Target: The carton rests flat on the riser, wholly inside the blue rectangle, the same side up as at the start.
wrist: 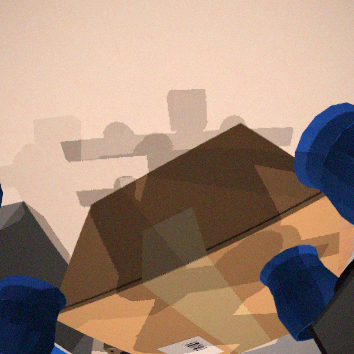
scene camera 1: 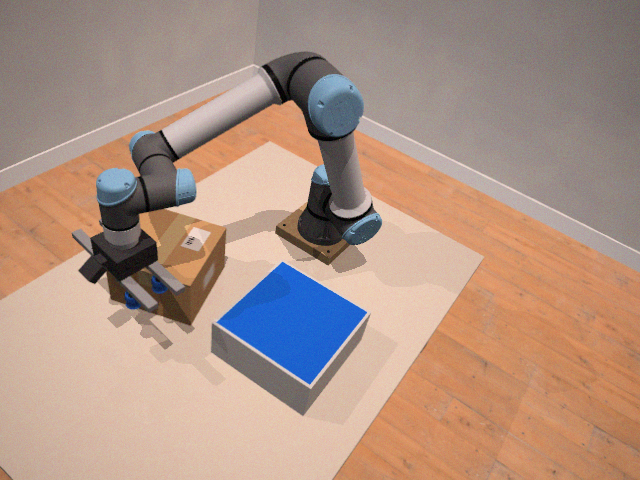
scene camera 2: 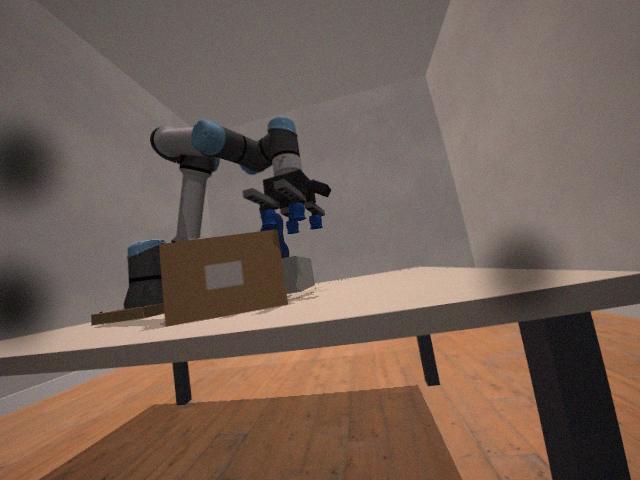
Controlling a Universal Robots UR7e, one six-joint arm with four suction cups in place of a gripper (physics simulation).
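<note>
The brown carton (scene camera 1: 178, 258) (scene camera 2: 186, 279) (wrist: 200, 185) rests on the table, with a white barcode label on its top and a pale label on a side. The grey riser (scene camera 1: 258, 359) (scene camera 2: 299, 273) (wrist: 30, 245) stands apart from it, nearer the front in scene camera 1. The blue rectangle (scene camera 1: 294, 320) covers most of the riser's top, with no carton on it. My gripper (scene camera 1: 145, 291) (scene camera 2: 293, 219) (wrist: 165, 235) has its suction off and holds no object. Its blue cups hang above the carton's level, off toward one side of it. Some cups are hidden in scene camera 1.
The arm's base plate (scene camera 1: 305, 245) (scene camera 2: 124, 313) stands on the pale table top (scene camera 1: 103, 413) (scene camera 2: 413, 294), behind the carton and riser in scene camera 1. In scene camera 2, a dark blue shape (scene camera 2: 282, 240) shows partly hidden behind the carton and cups. Grey walls surround the scene.
</note>
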